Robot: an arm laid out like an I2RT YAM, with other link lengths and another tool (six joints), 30 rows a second.
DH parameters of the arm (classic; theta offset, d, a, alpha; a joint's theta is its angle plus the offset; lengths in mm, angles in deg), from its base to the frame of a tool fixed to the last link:
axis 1: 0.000 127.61 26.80 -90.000
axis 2: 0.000 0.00 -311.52 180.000
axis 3: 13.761 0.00 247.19 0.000
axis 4: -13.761 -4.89 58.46 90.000
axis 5: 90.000 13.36 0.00 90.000
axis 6: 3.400 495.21 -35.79 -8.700
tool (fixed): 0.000 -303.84 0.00 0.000
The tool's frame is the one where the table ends.
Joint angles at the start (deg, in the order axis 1, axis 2, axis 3, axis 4, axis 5, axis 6):
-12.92 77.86 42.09 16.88 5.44 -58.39
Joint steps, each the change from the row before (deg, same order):
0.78 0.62 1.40 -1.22 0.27 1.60
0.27 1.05 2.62 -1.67 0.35 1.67
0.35 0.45 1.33 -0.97 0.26 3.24
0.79 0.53 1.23 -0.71 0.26 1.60
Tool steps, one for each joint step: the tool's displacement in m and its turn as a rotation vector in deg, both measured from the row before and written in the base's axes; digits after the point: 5 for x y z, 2 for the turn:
0.00488 0.00403 0.00346 1.44 -0.03 0.00
0.00837 -0.00090 0.00854 1.40 -0.37 -0.61
0.00474 0.00075 0.00669 2.84 -0.85 -0.97
0.00482 0.00431 0.00479 1.35 -0.44 0.01

